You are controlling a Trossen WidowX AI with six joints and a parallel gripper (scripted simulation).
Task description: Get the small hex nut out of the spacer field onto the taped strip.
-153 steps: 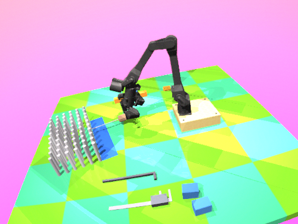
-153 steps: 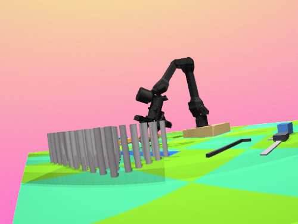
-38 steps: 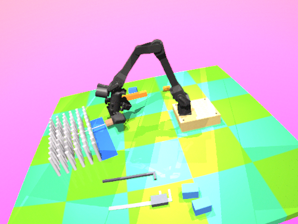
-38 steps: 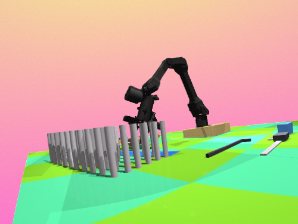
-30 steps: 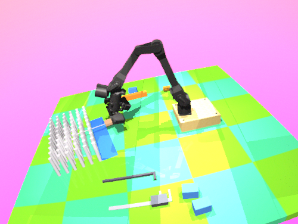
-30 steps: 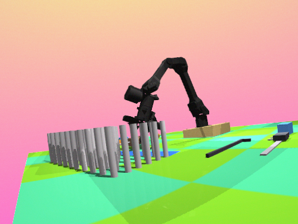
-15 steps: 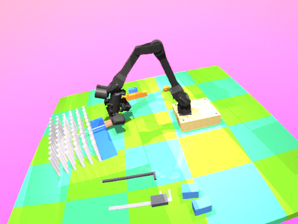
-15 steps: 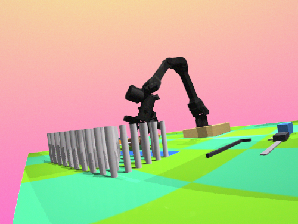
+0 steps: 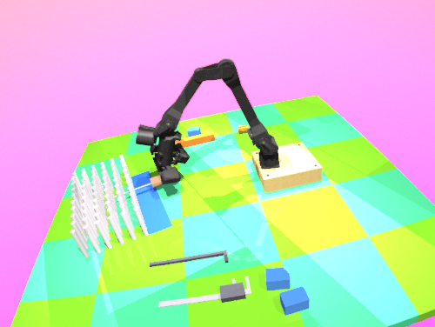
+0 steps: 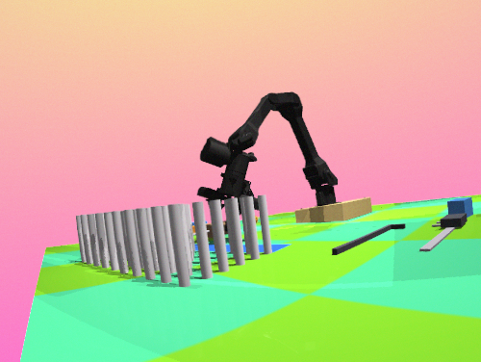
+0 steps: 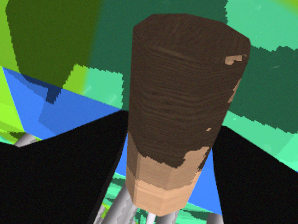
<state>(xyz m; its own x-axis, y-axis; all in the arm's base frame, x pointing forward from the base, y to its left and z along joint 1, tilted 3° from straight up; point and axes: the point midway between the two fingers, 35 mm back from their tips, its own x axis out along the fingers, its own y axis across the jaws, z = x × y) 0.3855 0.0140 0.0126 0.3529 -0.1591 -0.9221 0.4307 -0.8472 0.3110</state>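
My gripper tip is 6 cm to the right of the blue taped strip, 5 cm short of it and 3 cm above it. Round my gripper tip: wooden-handled hook tool: 9 cm ahead, 5 cm to the left; then orange bar: 31 cm to the right, 6 cm behind, 2 cm below.
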